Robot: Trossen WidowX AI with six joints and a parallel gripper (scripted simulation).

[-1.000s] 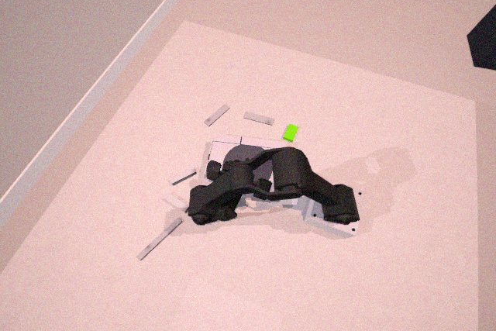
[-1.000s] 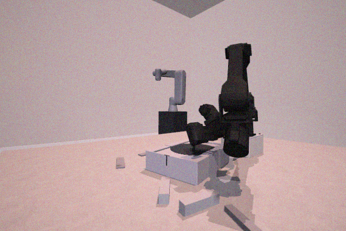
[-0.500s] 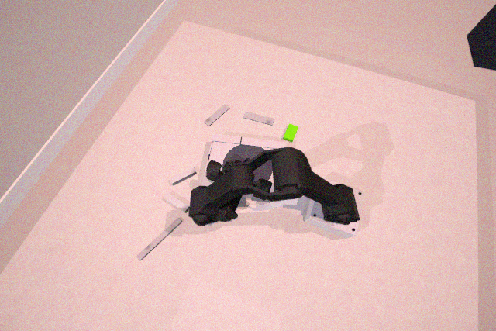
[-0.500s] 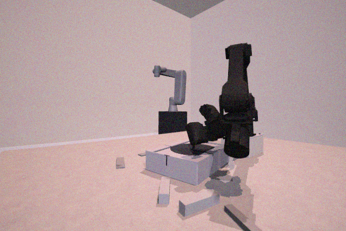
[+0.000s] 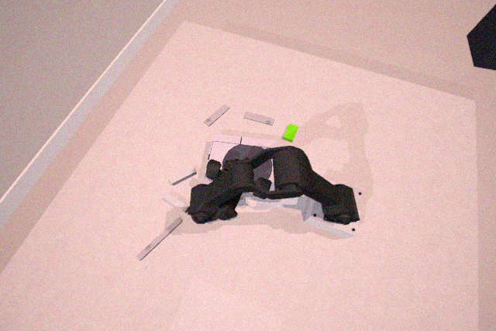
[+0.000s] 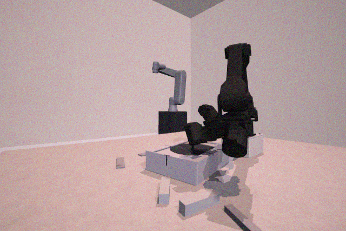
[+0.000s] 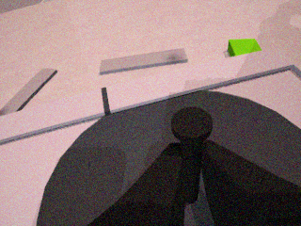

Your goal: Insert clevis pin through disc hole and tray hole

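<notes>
Now: gripper tip 10 mm short of the rimmed tray and 50 mm above it. The rest, counted from my gripper tip: steel pin: 10 mm below; then green block: 120 mm behind, 170 mm to the right, 80 mm below; then dark disc: 30 mm below.
</notes>
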